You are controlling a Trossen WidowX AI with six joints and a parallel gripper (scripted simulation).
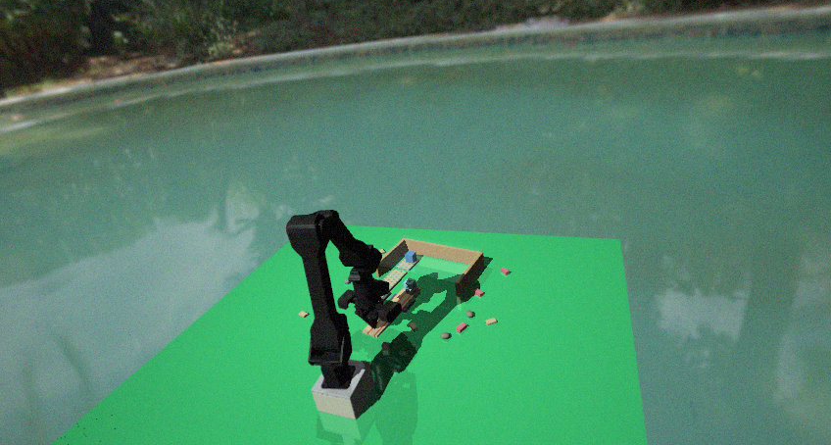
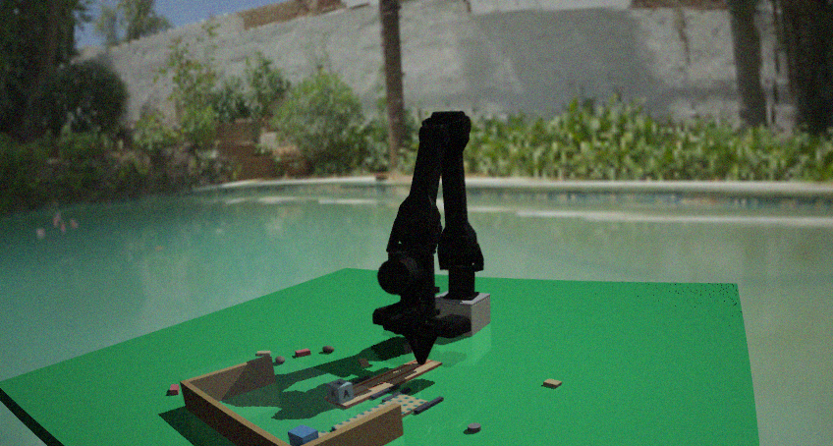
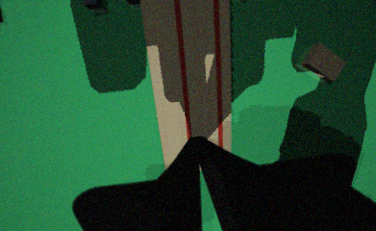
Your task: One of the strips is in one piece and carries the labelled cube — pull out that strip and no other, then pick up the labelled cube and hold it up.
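My gripper tip is 220 mm short of the dotted strip and 10 mm to the right of it.
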